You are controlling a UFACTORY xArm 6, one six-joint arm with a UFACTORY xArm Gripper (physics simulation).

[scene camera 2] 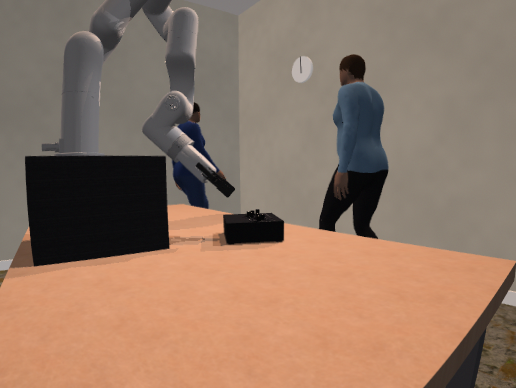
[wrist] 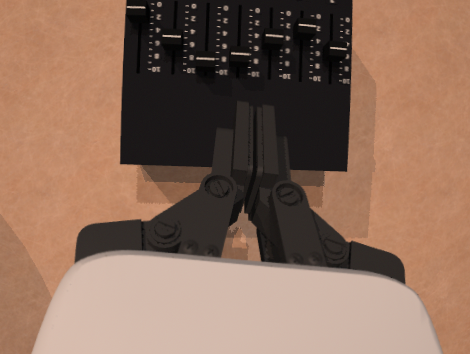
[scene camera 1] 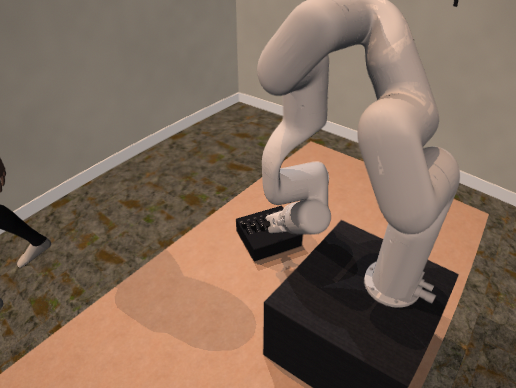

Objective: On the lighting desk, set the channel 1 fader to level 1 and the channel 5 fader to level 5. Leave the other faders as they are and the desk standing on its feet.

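Frame: origin at the arm's base, x ahead, y left, z up, level; metres.
Seen in the pictures: gripper, fingertip midpoint: (scene camera 2: 231,193) (wrist: 249,127); arm's base, origin of the base link: (scene camera 2: 79,157) (scene camera 1: 392,283).
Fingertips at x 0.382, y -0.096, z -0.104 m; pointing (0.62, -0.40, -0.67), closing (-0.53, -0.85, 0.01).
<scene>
Pixels of each thing's top centre, then the offset from my fingertips to it. Level surfaces: height alone.
- black lighting desk, middle of its top: (wrist: 243,56) (scene camera 2: 251,212) (scene camera 1: 268,222) dx +0.045, dy -0.024, dz -0.054 m
- channel 1 fader, middle of its top: (wrist: 338,48) dx +0.025, dy -0.086, dz -0.054 m
- channel 5 fader, middle of its top: (wrist: 205,58) dx +0.053, dy -0.001, dz -0.054 m
- table, its level: dz -0.122 m
The black lighting desk (scene camera 1: 277,247) (scene camera 2: 253,232) (wrist: 170,120) stands flat on the table. In the wrist view its scales appear upside down, with 0 at the top. The channel 1 fader (wrist: 338,49), at the far right, is at about 5. The channel 5 fader (wrist: 205,59), third from the left, is at about 8. The other fader knobs stand at mixed levels. My gripper (scene camera 2: 231,192) (wrist: 249,127) is shut and empty, above the desk and apart from it. In the wrist view its tips overlap the plain part below the sliders. The arm hides part of the desk in scene camera 1.
The arm's black base block (scene camera 1: 320,320) (scene camera 2: 97,210) stands on the table (scene camera 1: 200,345) (scene camera 2: 280,310) close to the desk. Two people, one in light blue (scene camera 2: 361,130) and one in dark blue (scene camera 2: 192,175), stand beyond the table.
</scene>
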